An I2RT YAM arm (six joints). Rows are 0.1 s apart.
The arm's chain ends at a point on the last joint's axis. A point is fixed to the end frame.
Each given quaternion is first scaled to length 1.
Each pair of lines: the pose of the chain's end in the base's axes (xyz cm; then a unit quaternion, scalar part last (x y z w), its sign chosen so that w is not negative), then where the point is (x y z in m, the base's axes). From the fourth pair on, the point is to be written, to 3 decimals.
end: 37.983, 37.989, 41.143, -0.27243, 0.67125, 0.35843, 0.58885
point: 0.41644 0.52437 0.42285
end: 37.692, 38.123, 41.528, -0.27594, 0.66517, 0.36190, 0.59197
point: 0.41196 0.52598 0.42808
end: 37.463, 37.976, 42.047, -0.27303, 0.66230, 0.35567, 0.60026
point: 0.41172 0.52392 0.43410
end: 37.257, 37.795, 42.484, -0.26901, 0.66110, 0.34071, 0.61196
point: 0.414 0.521 0.438
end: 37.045, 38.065, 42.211, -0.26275, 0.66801, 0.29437, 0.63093
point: 0.423 0.520 0.430
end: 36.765, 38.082, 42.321, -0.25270, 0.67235, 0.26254, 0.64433
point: 0.429 0.517 0.429
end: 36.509, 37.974, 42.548, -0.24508, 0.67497, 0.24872, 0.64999
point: 0.430 0.514 0.431
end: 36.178, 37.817, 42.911, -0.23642, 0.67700, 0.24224, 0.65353
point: 0.430 0.511 0.435
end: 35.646, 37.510, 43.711, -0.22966, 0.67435, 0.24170, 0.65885
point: 0.426 0.507 0.445
